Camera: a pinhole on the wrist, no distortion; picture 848 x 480 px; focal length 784.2 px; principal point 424.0 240.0 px. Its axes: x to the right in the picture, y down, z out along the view. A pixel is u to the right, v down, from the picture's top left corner.
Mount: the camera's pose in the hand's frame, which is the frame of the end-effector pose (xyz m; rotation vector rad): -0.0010 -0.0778 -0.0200 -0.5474 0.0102 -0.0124
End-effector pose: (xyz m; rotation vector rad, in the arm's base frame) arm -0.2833 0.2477 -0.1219 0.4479 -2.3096 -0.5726
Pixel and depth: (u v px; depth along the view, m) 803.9 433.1 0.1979
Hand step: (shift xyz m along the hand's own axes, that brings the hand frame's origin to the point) 0.0979 0.0654 0.1230
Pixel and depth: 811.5 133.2 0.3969
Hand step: 0.1998 0.0797 0.3458
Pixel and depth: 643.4 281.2 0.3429
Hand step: 0.0995 0.1146 0.2628
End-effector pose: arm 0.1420 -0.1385 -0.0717 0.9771 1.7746 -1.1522
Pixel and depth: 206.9 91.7 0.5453
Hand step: -0.1458 0.1201 0.5002
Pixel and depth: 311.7 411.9 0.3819
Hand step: -0.0500 0.1932 0.2629
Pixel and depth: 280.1 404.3 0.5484
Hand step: -0.0934 0.3071 0.3891
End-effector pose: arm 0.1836 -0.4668 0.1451 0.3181 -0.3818 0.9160
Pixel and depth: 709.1 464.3 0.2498
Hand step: 0.0937 0.1119 0.1555
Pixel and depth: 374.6 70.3 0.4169
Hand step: -0.0227 0.0625 0.3831
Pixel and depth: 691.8 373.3 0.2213
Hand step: 0.0778 0.0684 0.1489
